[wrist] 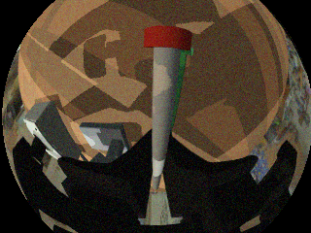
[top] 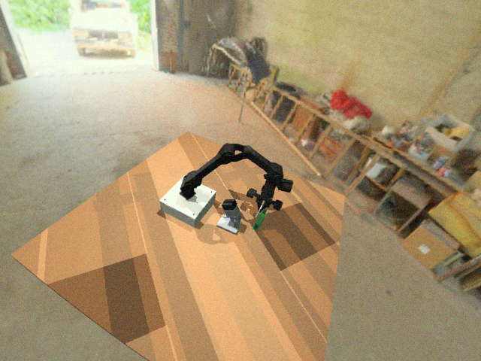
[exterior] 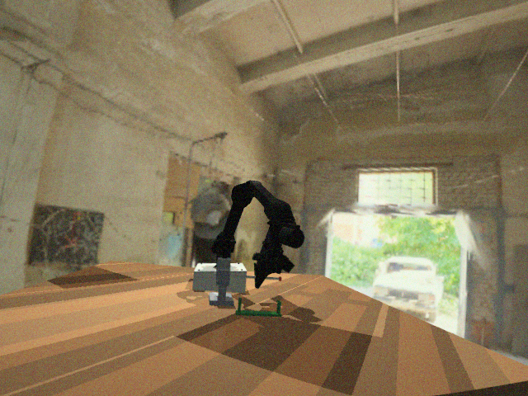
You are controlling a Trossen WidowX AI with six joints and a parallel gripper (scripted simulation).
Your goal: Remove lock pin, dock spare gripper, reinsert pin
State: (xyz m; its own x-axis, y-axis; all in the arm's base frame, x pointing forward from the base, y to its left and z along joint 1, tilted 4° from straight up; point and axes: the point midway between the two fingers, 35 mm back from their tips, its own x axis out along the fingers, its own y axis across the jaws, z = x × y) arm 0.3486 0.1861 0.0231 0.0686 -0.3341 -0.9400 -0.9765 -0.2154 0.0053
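Right now my gripper tip is 5 cm above the green cradle, 2 cm short of it and 1 cm to the right of it. Round my gripper tip: spare gripper 13 cm to the right, 9 cm behind, 4 cm above; then socket 12 cm to the right, 8 cm behind, 3 cm below.
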